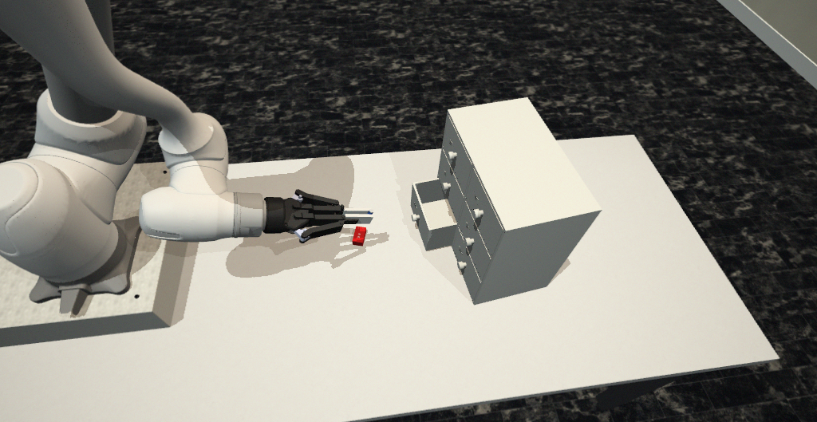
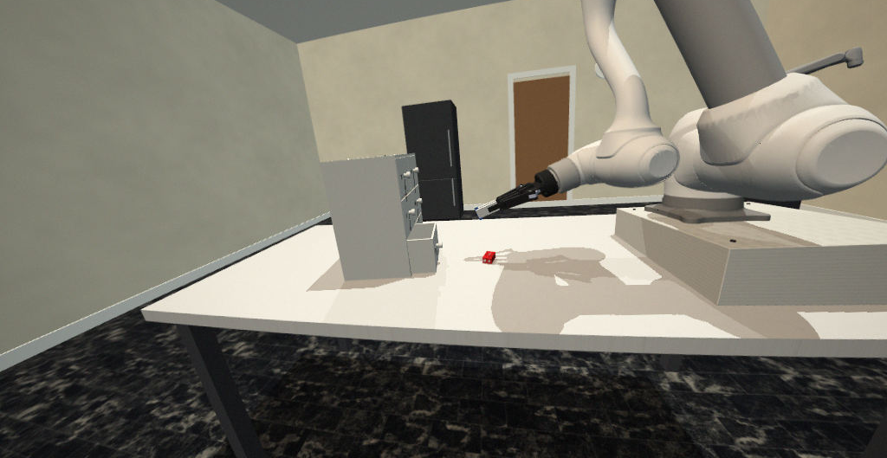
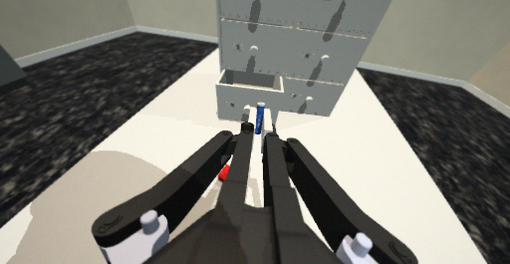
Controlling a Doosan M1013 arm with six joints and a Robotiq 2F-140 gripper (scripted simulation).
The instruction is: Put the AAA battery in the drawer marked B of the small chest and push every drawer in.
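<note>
Now: hand 4 cm to the right of the red block and 14 cm above it. The rest, counted from my hand: blue AAA battery (3 cm ahead, 1 cm below).
</note>
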